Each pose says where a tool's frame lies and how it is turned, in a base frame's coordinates. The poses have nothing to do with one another.
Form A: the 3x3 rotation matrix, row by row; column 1 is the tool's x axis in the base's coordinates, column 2 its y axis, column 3 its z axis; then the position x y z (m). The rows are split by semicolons.
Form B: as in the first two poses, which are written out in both.
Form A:
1: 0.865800 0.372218 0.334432; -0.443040 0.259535 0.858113; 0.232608 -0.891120 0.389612; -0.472 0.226 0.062
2: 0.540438 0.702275 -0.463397; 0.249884 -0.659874 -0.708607; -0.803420 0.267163 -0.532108; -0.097 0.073 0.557
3: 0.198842 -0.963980 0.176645; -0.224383 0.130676 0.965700; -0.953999 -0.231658 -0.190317; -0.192 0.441 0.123
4: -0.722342 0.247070 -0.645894; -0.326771 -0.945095 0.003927; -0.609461 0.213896 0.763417; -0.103 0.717 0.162
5: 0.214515 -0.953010 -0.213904; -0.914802 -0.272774 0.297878; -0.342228 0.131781 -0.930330; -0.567 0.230 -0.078
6: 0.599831 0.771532 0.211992; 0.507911 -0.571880 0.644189; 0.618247 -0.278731 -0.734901; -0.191 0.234 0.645
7: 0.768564 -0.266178 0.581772; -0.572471 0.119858 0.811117; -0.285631 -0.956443 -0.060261; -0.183 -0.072 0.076
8: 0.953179 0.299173 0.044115; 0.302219 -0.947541 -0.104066; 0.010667 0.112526 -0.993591; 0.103 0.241 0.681
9: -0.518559 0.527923 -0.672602; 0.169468 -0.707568 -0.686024; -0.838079 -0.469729 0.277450; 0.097 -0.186 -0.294
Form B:
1: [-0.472 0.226 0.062 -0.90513 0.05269 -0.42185 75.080]
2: [-0.097 0.073 0.557 0.86504 0.30144 -0.40105 145.667]
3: [-0.192 0.441 0.123 -0.66325 0.62630 0.40969 115.493]
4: [-0.103 0.717 0.162 0.34301 -0.05952 -0.93744 162.178]
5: [-0.567 0.230 -0.078 -0.77855 0.60149 0.17909 173.877]
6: [-0.191 0.234 0.645 -0.88549 -0.38978 -0.25293 148.592]
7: [-0.183 -0.072 0.076 -0.88706 0.43531 -0.15372 94.929]
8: [0.103 0.241 0.681 0.98819 0.15260 0.01390 173.708]
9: [0.097 -0.186 -0.294 0.48047 0.36759 -0.79626 166.992]
